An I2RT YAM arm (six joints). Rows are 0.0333 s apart.
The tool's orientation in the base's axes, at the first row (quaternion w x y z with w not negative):
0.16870 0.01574 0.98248 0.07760
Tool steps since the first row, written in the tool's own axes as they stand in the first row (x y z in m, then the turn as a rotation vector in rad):
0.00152 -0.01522 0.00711 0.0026 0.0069 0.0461
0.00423 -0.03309 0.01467 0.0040 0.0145 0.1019
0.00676 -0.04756 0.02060 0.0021 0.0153 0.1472
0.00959 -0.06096 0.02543 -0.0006 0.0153 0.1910
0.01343 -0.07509 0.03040 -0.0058 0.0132 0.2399
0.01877 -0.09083 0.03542 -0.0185 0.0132 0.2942
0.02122 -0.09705 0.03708 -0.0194 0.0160 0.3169
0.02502 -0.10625 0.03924 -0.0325 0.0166 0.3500
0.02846 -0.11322 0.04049 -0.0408 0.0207 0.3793
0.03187 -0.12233 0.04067 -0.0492 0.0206 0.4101
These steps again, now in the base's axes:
0.00087 -0.01390 -0.00952 0.0130 0.0137 -0.0427
0.00075 -0.03027 -0.02027 0.0303 0.0295 -0.0939
0.00028 -0.04355 -0.02891 0.0472 0.0369 -0.1353
-0.00084 -0.05591 -0.03645 0.0644 0.0432 -0.1752
-0.00286 -0.06891 -0.04457 0.0856 0.0480 -0.2194
-0.00630 -0.08341 -0.05349 0.1157 0.0553 -0.2657
-0.00808 -0.08916 -0.05682 0.1242 0.0613 -0.2861
-0.01098 -0.09771 -0.06153 0.1476 0.0660 -0.3125
-0.01384 -0.10422 -0.06493 0.1652 0.0739 -0.3365
-0.01704 -0.11299 -0.06765 0.1834 0.0779 -0.3624

